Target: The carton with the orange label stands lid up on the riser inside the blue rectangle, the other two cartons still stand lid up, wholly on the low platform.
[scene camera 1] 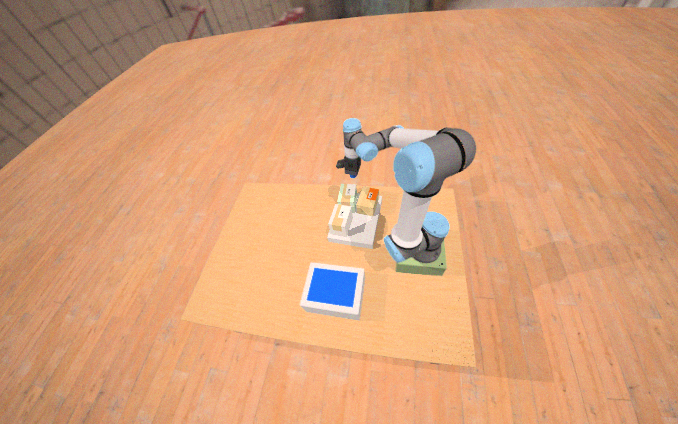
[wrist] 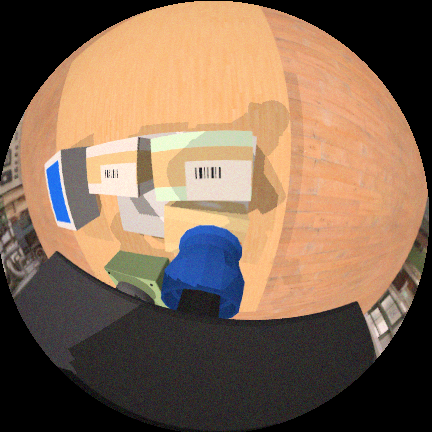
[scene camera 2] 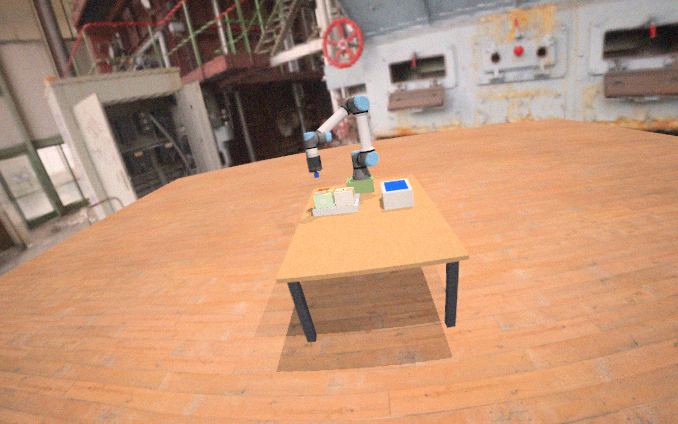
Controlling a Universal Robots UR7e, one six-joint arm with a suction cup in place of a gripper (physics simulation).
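Note:
The carton with the orange label stands lid up on the low platform. In the wrist view its label is hidden behind my gripper. A pale green carton and a white carton also stand there lid up. My gripper, a blue suction cup, hangs above the cartons, apart from them and empty. The white riser carries the blue rectangle; no carton stands on it.
The arm's green base block stands beside the platform and the riser. The cartons stand close together. The table's edge shows in scene camera 2, and the platform lies near one end of the table.

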